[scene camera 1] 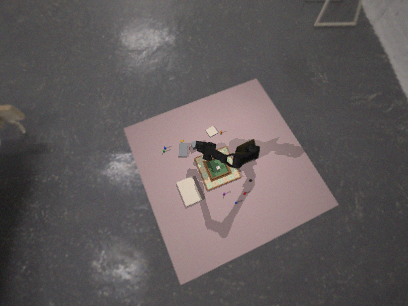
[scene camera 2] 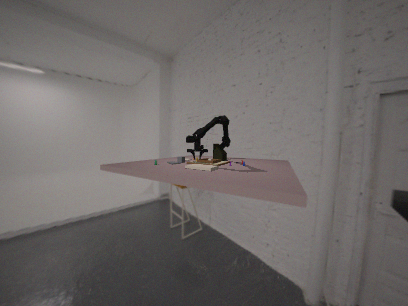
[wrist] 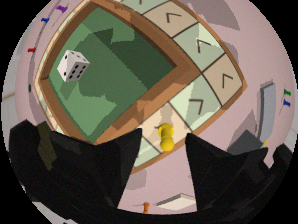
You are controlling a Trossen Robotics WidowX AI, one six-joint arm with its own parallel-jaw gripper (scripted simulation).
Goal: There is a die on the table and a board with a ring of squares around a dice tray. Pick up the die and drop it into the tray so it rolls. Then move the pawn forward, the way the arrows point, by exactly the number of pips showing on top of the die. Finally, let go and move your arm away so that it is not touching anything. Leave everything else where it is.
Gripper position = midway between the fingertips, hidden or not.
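Observation:
Visible: a green tray (wrist: pixel 123 66), together with my gripper (wrist: pixel 164 135).

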